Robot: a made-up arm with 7 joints. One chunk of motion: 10 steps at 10 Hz.
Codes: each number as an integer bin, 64 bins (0 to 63) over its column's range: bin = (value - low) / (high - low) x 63, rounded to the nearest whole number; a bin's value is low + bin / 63 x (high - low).
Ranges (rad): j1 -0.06..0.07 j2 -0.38..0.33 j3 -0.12..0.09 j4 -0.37..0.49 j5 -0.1..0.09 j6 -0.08..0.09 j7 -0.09..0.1
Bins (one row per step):
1: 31 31 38 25 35 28 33
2: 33 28 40 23 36 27 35
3: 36 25 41 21 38 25 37
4: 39 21 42 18 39 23 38
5: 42 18 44 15 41 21 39
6: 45 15 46 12 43 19 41
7: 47 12 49 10 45 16 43
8: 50 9 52 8 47 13 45
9: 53 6 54 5 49 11 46
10: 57 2 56 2 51 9 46
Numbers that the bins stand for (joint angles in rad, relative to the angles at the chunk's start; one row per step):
1: 0.0040 -0.0306 0.0067 -0.0287 0.0056 -0.0044 0.0095
2: 0.0081 -0.0644 0.0133 -0.0560 0.0086 -0.0071 0.0156
3: 0.0143 -0.0983 0.0167 -0.0833 0.0146 -0.0125 0.0216
4: 0.0205 -0.1433 0.0200 -0.1243 0.0176 -0.0179 0.0246
5: 0.0267 -0.1771 0.0267 -0.1652 0.0237 -0.0233 0.0276
6: 0.0329 -0.2110 0.0333 -0.2062 0.0297 -0.0287 0.0337
7: 0.0370 -0.2448 0.0433 -0.2335 0.0357 -0.0368 0.0397
8: 0.0432 -0.2786 0.0533 -0.2608 0.0417 -0.0449 0.0457
9: 0.0494 -0.3124 0.0600 -0.3017 0.0478 -0.0503 0.0487
10: 0.0576 -0.3575 0.0667 -0.3427 0.0538 -0.0557 0.0487

